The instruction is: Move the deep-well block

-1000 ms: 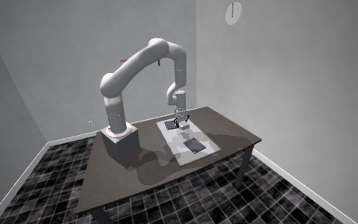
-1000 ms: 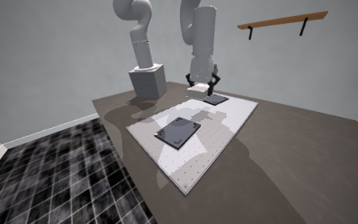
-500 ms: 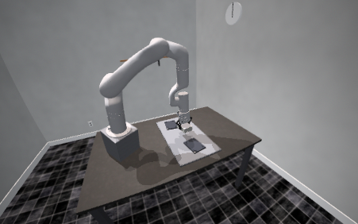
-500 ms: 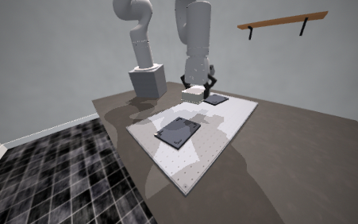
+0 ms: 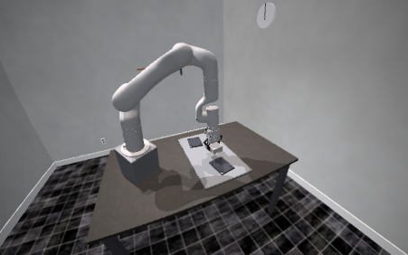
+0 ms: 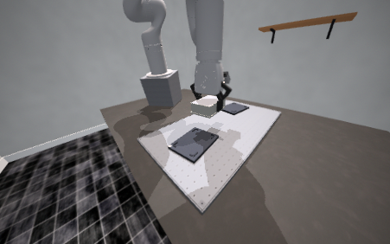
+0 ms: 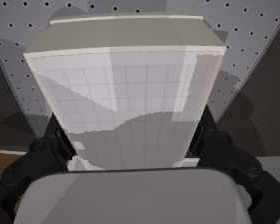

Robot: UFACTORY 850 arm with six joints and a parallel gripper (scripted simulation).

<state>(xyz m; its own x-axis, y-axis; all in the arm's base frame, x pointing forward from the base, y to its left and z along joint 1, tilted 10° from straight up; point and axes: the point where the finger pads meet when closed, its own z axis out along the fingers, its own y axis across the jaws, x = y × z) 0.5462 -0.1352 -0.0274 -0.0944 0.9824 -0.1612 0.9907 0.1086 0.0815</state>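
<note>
My gripper is now 10 mm short of the nest, 100 mm to the left of it and 110 mm above it. Also, from my hand: white deep-well block: right at my hand.
</note>
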